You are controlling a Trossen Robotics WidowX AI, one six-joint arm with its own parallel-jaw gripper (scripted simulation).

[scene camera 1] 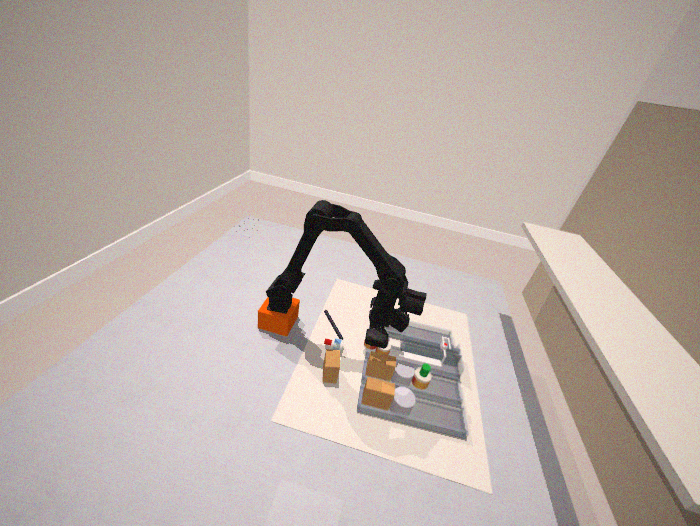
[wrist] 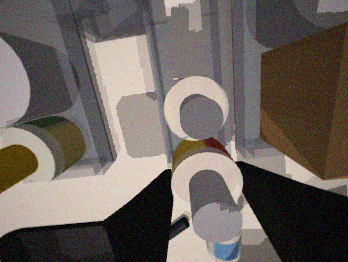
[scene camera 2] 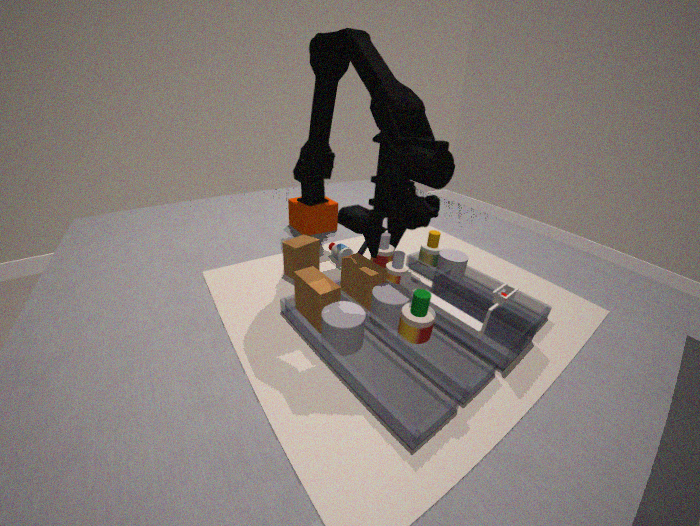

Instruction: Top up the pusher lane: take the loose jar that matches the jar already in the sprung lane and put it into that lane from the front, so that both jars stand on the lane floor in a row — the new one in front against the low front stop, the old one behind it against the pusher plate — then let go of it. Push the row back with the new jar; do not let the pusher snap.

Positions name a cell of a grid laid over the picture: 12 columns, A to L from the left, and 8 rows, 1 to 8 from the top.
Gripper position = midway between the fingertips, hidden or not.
In view: the gripper (scene camera 2: G4), a brown box (scene camera 2: F4), a can (scene camera 2: G5), a can (scene camera 2: F5) and a narrow lane (scene camera 1: H6).
The gripper shows as well in scene camera 1 (scene camera 1: G6) and in the wrist view (wrist: G6). The wrist view does not show the brown box, which is hidden by the gripper.
